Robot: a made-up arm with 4 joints.
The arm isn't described. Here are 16 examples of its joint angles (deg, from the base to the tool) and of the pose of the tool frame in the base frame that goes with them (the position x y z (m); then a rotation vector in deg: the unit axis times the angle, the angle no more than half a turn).
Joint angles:
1: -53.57 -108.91 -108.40 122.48
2: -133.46 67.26 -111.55 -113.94
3: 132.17 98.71 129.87 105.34
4: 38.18 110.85 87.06 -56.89
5: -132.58 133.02 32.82 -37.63
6: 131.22 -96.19 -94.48 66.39
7: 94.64 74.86 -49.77 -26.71
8: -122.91 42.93 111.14 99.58
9: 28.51 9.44 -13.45 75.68
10: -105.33 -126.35 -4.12 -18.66
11: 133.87 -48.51 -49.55 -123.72
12: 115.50 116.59 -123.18 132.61
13: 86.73 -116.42 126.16 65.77
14: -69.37 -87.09 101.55 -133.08
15: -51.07 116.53 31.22 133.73
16: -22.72 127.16 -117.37 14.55
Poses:
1: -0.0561 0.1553 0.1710 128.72 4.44 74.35
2: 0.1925 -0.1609 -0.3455 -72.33 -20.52 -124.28
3: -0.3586 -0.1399 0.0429 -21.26 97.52 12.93
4: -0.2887 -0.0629 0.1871 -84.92 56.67 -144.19
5: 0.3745 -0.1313 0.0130 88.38 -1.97 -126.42
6: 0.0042 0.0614 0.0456 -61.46 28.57 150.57
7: -0.5254 0.0738 0.1551 104.47 -42.02 35.28
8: 0.2362 -0.0350 -0.2193 12.31 7.52 42.60
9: -0.2544 0.0311 0.3728 -61.45 -15.59 -26.45
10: 0.0803 -0.0954 0.1899 -72.69 65.40 92.70
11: -0.2200 0.4186 0.0135 -41.12 139.60 -84.31
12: -0.3170 -0.2835 -0.0395 -54.98 -1.45 25.27
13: -0.1705 0.0489 0.2873 -137.27 44.05 42.79
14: 0.2529 0.3251 0.3310 8.95 160.76 -62.15
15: 0.0708 -0.1599 0.2135 -22.89 24.66 -9.03
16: 0.2420 -0.0561 0.4574 61.61 141.68 -60.12
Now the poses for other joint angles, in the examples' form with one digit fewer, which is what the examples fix.
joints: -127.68 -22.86 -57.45 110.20
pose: 0.384 0.199 0.018 110.1 -75.9 -93.9
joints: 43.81 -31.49 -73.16 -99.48
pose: -0.096 0.356 0.482 73.2 -108.1 -8.9
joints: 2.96 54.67 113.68 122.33
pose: 0.140 -0.112 0.554 -43.5 -121.1 2.0
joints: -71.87 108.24 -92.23 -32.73
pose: 0.457 -0.065 0.089 -33.5 -85.0 145.5
